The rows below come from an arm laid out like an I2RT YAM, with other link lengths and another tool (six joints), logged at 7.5 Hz.
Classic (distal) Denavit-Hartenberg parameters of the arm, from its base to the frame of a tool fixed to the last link. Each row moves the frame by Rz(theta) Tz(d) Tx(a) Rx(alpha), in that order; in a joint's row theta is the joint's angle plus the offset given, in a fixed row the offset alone. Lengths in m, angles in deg.
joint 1: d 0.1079  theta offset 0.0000  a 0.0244  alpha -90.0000
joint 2: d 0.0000  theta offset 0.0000  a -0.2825  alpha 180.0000
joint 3: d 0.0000  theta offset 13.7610  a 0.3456  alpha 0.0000
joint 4: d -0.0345  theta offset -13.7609  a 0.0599  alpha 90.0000
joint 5: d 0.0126  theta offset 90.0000  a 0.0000  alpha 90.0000
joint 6: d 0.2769  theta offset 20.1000  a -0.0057  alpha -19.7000
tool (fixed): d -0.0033  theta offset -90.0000  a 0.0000  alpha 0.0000
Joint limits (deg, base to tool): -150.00..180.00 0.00..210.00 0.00..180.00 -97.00..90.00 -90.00..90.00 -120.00..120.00
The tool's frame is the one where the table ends.
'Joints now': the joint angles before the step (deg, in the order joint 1, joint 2, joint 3, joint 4, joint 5, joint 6). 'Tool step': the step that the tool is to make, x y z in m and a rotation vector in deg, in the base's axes. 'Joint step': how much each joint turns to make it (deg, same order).
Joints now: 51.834, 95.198, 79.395, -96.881, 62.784, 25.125
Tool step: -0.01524, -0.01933, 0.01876, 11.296, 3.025, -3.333
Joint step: -4.438, -7.737, 3.433, 1.575, -8.939, -7.127
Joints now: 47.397, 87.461, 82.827, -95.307, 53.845, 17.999
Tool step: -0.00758, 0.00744, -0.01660, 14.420, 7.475, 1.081
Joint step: -7.432, -5.837, 1.508, 6.950, -15.257, -13.289
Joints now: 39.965, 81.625, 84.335, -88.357, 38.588, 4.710
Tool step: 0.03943, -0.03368, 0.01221, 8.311, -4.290, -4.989
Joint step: -12.043, -3.585, 0.154, 8.852, -5.726, -7.474
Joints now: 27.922, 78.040, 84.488, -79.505, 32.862, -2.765
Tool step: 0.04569, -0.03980, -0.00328, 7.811, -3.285, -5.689
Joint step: -13.070, 0.130, -0.001, 8.612, -8.328, -5.311
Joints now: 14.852, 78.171, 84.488, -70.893, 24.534, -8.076
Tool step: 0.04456, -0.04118, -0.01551, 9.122, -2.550, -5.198
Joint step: -12.765, 2.623, 0.000, 7.409, -11.168, -2.776
